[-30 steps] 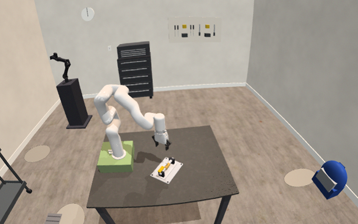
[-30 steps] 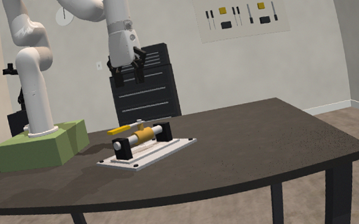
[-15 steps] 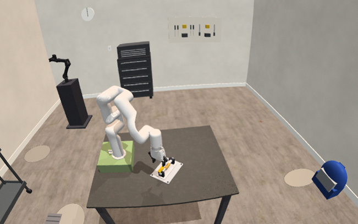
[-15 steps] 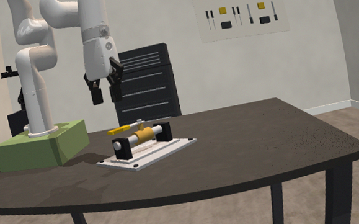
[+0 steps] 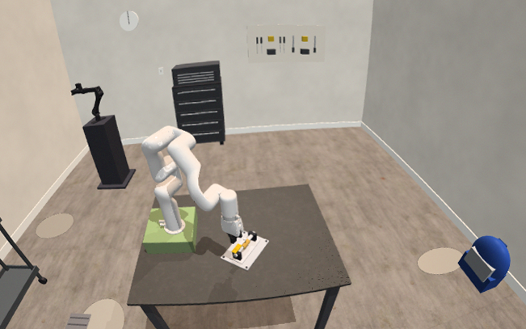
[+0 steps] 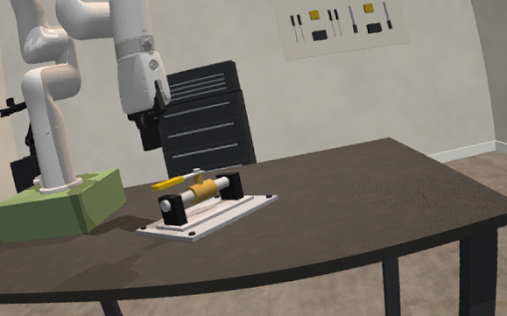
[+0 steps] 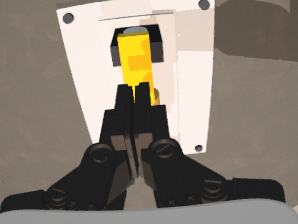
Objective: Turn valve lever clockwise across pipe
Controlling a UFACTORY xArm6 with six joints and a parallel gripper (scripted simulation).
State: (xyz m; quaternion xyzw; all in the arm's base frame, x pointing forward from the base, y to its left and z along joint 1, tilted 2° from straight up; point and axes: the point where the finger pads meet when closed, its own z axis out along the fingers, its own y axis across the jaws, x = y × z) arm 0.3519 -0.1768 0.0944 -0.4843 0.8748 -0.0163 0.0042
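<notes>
Now: the valve lever 80 mm below my hand, 40 mm to the left of it and 30 mm ahead of it.
</notes>
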